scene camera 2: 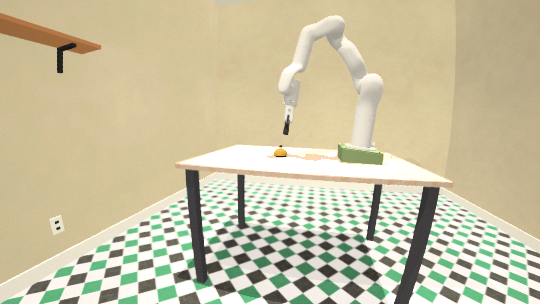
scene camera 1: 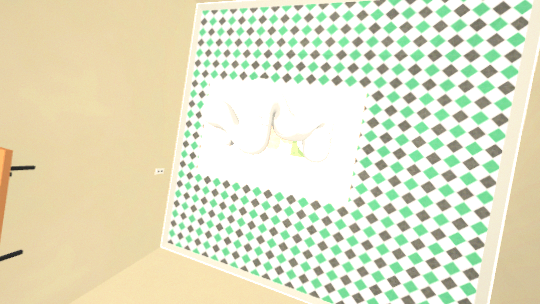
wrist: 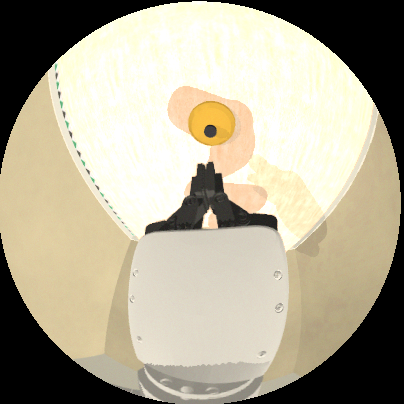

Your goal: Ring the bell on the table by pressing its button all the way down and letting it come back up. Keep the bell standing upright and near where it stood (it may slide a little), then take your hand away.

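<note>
The bell (scene camera 2: 280, 153) (wrist: 210, 112), a yellow-orange dome, stands upright on the table (scene camera 2: 320, 173) (wrist: 125, 60). Its small black button (wrist: 210, 131) (scene camera 2: 280, 146) sticks up from the top of the dome. My gripper (scene camera 2: 285, 134) (wrist: 207, 172) is shut with nothing between its fingers. In scene camera 2 the fingertips are above the bell and slightly to the right, with a visible gap over the button. In scene camera 1 the bell cannot be made out in the glare on the table and behind the arm.
The white arm (scene camera 2: 365, 120) (scene camera 1: 295, 125) stands on a green base block (scene camera 2: 360, 154) on the right part of the table in scene camera 2. An orange wall shelf (scene camera 2: 45, 35) is at the upper left, away from the table. Shadows of the arm fall around the bell.
</note>
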